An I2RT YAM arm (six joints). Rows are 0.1 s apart.
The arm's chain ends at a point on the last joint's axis. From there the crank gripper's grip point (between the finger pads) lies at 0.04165 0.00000 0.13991 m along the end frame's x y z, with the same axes.
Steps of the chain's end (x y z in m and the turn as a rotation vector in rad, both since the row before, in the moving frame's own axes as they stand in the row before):
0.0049 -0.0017 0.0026 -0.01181 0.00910 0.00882
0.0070 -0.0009 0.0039 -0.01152 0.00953 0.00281
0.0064 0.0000 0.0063 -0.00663 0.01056 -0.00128
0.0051 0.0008 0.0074 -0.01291 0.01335 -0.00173
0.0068 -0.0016 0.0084 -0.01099 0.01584 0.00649
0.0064 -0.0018 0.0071 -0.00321 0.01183 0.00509
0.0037 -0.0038 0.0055 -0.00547 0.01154 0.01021
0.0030 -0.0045 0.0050 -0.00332 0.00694 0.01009
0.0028 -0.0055 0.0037 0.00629 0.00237 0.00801
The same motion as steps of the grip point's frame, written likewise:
0.0062 0.0003 0.0022 -0.01181 0.00910 0.00882
0.0083 0.0008 0.0035 -0.01152 0.00953 0.00281
0.0079 0.0009 0.0058 -0.00663 0.01056 -0.00128
0.0070 0.0025 0.0068 -0.01291 0.01335 -0.00173
0.0090 0.0002 0.0077 -0.01099 0.01584 0.00649
0.0081 -0.0011 0.0066 -0.00321 0.01183 0.00509
0.0053 -0.0026 0.0050 -0.00547 0.01154 0.01021
0.0040 -0.0036 0.0047 -0.00332 0.00694 0.01009
0.0031 -0.0060 0.0036 0.00629 0.00237 0.00801

